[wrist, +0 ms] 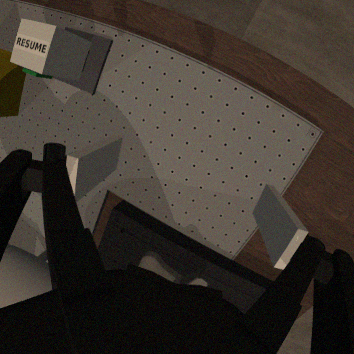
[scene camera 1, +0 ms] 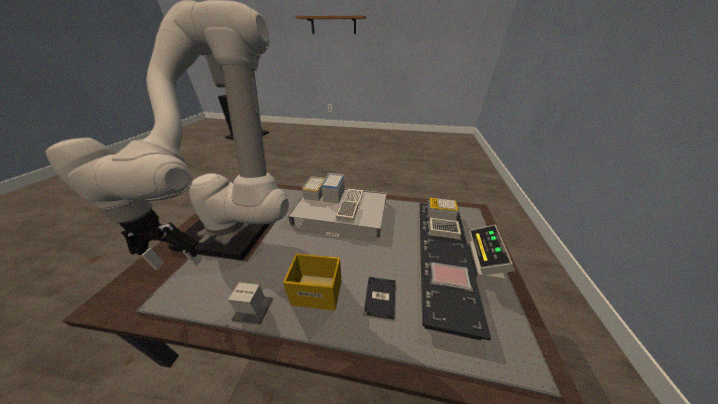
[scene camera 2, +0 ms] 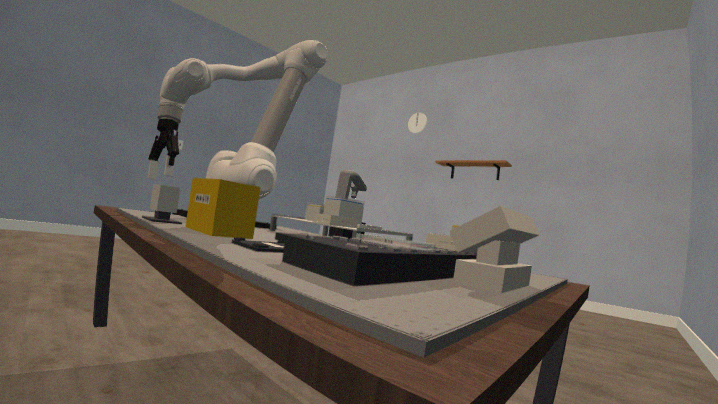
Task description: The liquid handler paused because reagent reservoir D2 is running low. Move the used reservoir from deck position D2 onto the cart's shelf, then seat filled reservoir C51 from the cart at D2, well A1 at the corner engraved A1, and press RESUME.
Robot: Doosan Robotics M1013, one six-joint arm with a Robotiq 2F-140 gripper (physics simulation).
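My gripper's open and holding nothing, and you'd find it at [scene camera 1: 179, 264], at [scene camera 2: 159, 177] and at [wrist: 189, 175]. There's also a yellow waste bin [scene camera 1: 299, 294] here, along with a cart [scene camera 1: 370, 212] and a RESUME button box [scene camera 2: 164, 200].
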